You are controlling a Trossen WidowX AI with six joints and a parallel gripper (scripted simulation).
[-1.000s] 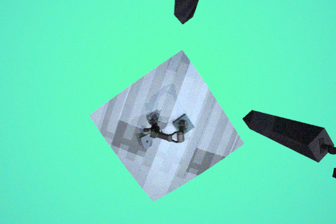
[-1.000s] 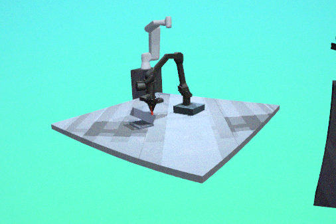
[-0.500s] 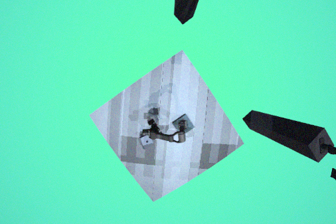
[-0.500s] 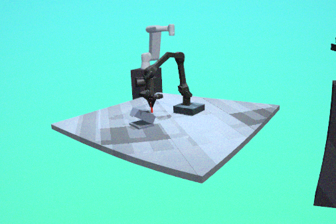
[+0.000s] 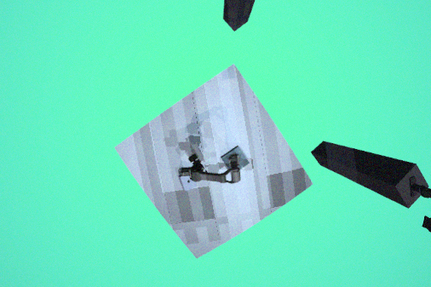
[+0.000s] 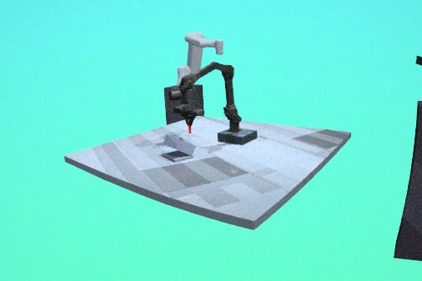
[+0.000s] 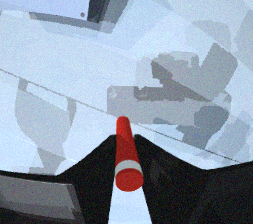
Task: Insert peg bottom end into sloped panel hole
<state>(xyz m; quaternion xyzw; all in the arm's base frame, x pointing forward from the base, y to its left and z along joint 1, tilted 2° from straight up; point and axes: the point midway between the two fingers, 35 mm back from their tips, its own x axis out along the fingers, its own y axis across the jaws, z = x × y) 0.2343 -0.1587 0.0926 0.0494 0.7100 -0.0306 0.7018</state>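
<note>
My gripper tip is 190 mm short of the sloped grey panel, 60 mm to the right of it and 50 mm above it. From my gripper tip the other things lie so: flat base plate (200 mm ahead, 60 mm to the left, 110 mm below); red peg (20 mm above).
</note>
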